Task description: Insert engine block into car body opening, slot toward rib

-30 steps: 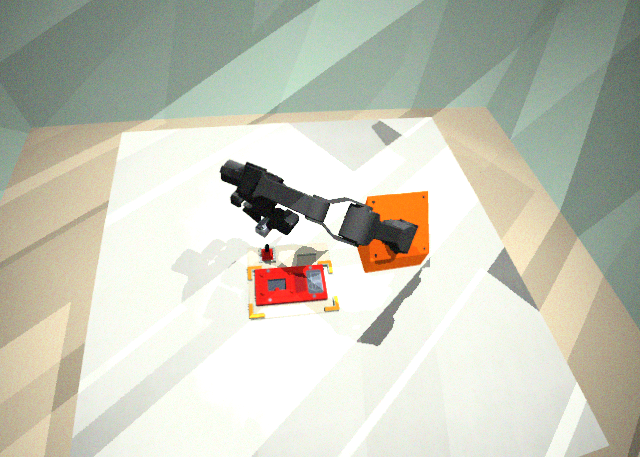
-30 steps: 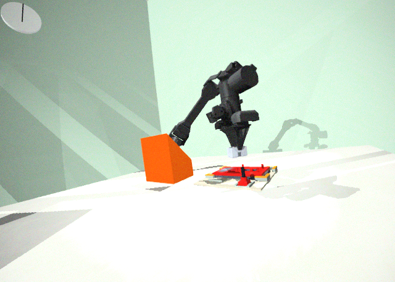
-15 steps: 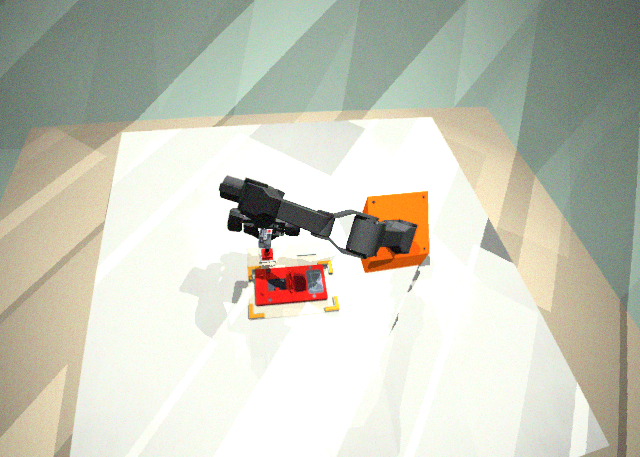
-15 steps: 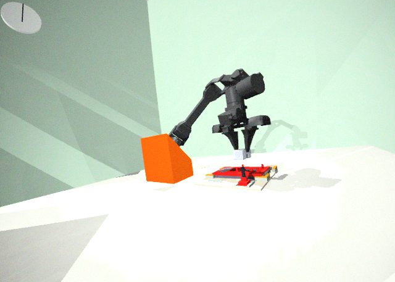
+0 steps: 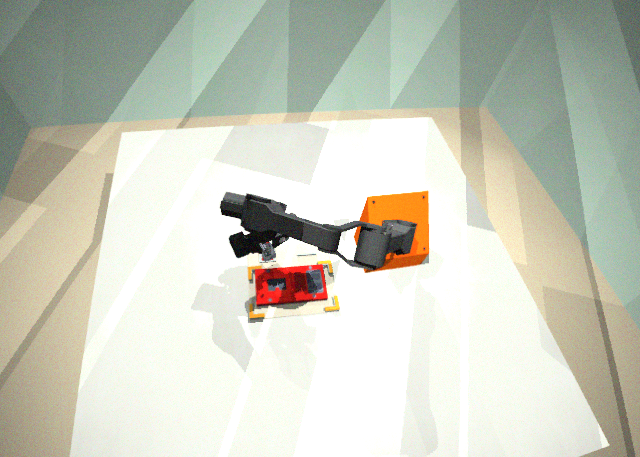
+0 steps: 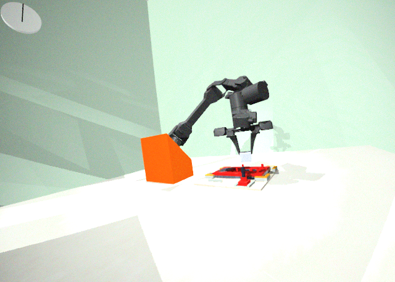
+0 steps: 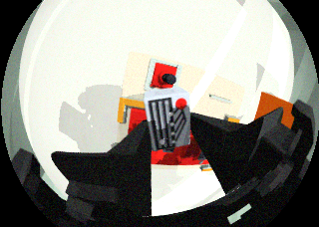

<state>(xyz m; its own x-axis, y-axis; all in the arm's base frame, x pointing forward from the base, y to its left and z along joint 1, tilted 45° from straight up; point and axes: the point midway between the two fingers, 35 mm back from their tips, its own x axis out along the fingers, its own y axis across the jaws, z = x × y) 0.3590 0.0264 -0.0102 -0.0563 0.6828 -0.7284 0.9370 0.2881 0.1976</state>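
Right now the black post is 30 mm to the right of my gripper tip and 60 mm below it. Round my gripper tip: engine block: 10 mm below.
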